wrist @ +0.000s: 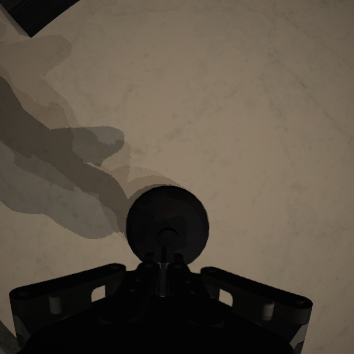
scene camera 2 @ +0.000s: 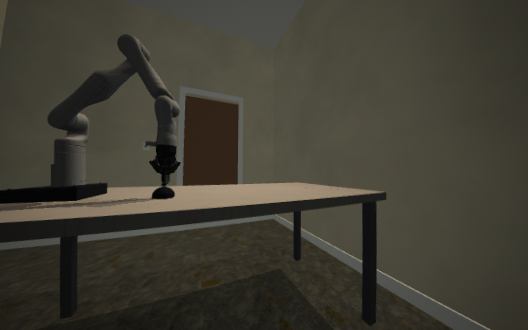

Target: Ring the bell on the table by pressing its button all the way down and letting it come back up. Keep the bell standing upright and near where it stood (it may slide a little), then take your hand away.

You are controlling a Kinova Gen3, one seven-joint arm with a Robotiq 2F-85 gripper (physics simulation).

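Frame: origin at the arm's base, x back, y left, z down, level; metres.
Seen in the pictures: gripper, fingertip midpoint: (wrist: 163, 257) (scene camera 2: 165, 183); arm's base at its link origin: (scene camera 2: 70, 185).
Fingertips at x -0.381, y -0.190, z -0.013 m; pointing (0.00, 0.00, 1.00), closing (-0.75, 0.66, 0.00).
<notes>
Offsets run from my fingertips to a thing's top centre. Level surfaces: height alone.
The black dome-shaped bell {dx +0.007, dy +0.012, dz +0.000 m} (scene camera 2: 163, 193) (wrist: 167, 207) stands upright on the table {dz +0.061 m} (scene camera 2: 260, 195) (wrist: 260, 150). Its small round button {dx +0.007, dy +0.012, dz +0.000 m} (wrist: 168, 233) shows as a dark disc near the middle of the dome in the wrist view; in the scene view it cannot be told apart from the fingertips. My gripper (scene camera 2: 165, 183) (wrist: 163, 257) points straight down, shut and empty. Its fingertips are right over the top of the bell, at the button, with no clear gap in the scene view. Whether they touch the button or how far it is down cannot be told.
The arm's dark base plate (scene camera 2: 90, 192) (wrist: 35, 15) lies on the table to the left of the bell in the scene view. The arm's shadow falls across the table beside the bell. A brown door (scene camera 2: 211, 142) is in the wall behind.
</notes>
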